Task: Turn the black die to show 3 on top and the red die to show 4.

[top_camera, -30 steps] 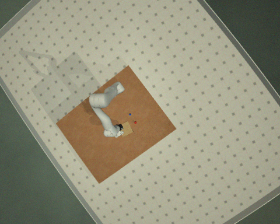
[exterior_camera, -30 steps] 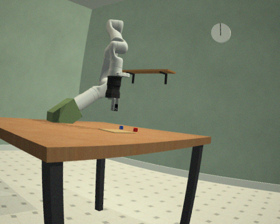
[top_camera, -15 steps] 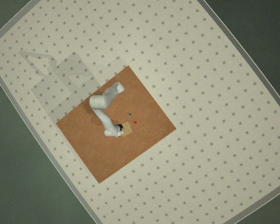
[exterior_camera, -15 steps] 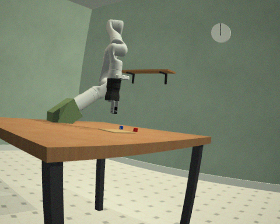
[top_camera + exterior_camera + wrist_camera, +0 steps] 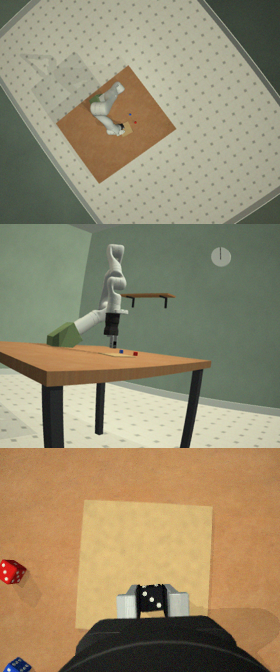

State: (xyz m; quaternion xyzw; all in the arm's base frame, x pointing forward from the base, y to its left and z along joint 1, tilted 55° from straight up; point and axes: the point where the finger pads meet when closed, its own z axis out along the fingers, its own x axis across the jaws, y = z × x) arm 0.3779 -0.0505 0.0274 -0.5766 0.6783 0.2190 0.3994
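The tan mat lies 3 cm ahead of my hand and 5 cm below it. Also, from my hand: blue die 8 cm behind, 15 cm to the left, 4 cm below; black die 1 cm below; red die 3 cm ahead, 15 cm to the left, 4 cm below.
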